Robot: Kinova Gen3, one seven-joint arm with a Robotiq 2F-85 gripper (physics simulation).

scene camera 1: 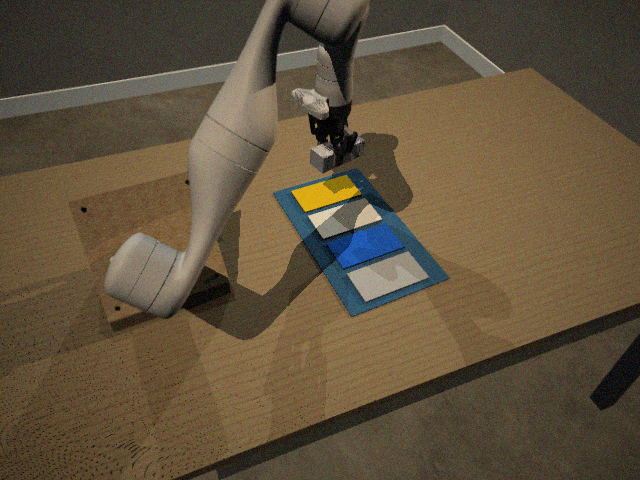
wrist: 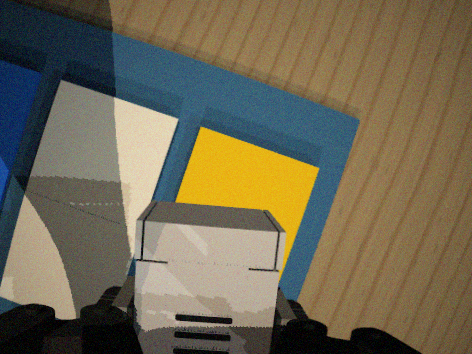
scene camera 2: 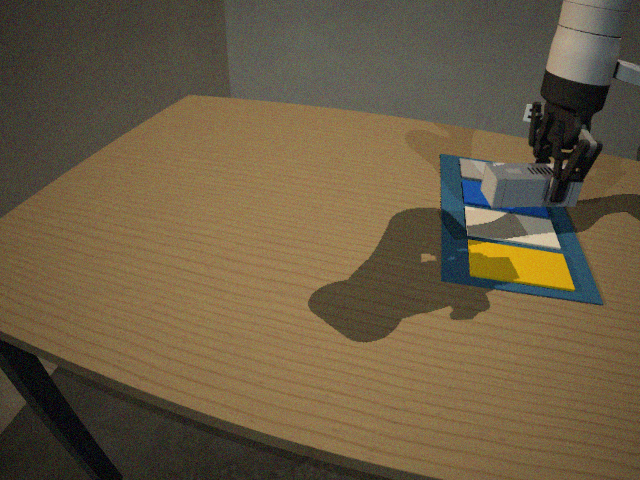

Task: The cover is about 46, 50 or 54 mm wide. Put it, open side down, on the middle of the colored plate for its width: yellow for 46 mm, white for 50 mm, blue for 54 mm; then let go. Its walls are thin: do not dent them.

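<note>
The light grey cover is a long box with dark slots on top. My gripper is shut on its two long sides and holds it in the air above the mat, top side up. In the wrist view it overlaps the near part of the yellow plate and the gap beside it. The white plate is next to yellow, then the blue plate. The cover's underside is hidden.
A light grey plate lies beyond the blue one, on the dark blue mat. A wooden base board lies under the arm's base. The arm's shadow crosses the plates and the table.
</note>
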